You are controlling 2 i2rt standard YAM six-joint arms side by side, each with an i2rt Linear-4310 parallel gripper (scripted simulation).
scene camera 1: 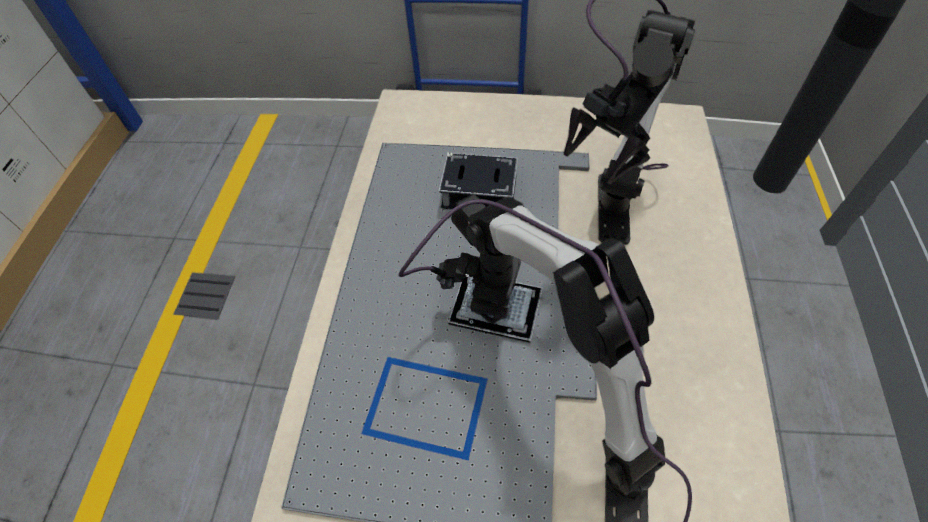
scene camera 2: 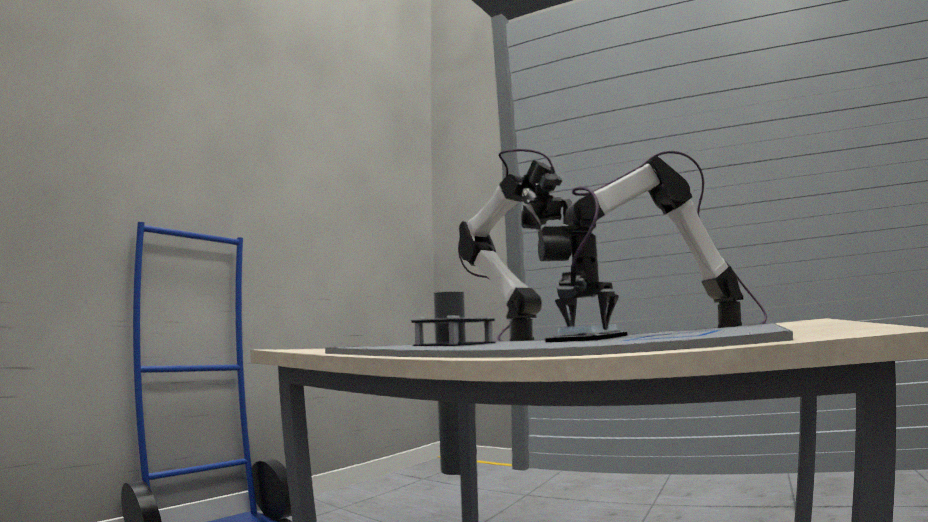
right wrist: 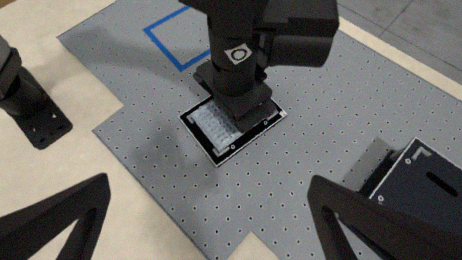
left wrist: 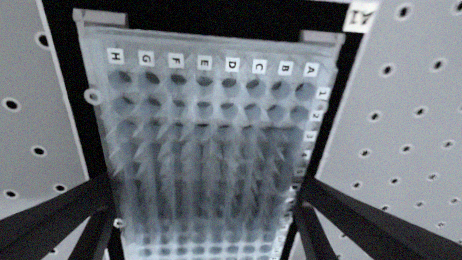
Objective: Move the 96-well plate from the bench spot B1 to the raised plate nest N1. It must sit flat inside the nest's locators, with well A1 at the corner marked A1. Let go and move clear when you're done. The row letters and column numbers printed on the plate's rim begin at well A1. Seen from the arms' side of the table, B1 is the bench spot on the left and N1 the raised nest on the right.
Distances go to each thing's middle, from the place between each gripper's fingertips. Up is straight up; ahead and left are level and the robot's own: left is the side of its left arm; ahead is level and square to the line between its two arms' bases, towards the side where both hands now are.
Labels:
Now: the clear 96-well plate (scene camera 1: 520, 297) right at my left hand (scene camera 1: 496, 303). Round my left hand: raised nest N1 (scene camera 1: 478, 177): 60 mm ahead, 300 mm to the right, 30 mm above; then low black nest (scene camera 1: 533, 304): 20 mm below.
I see the clear 96-well plate 270 mm below my right hand (scene camera 1: 585, 168), 140 mm ahead of it and 120 mm to the left of it. The rest, counted from my right hand: raised nest N1: 230 mm below, 200 mm ahead, 180 mm to the right; then low black nest: 280 mm below, 140 mm ahead, 120 mm to the left.

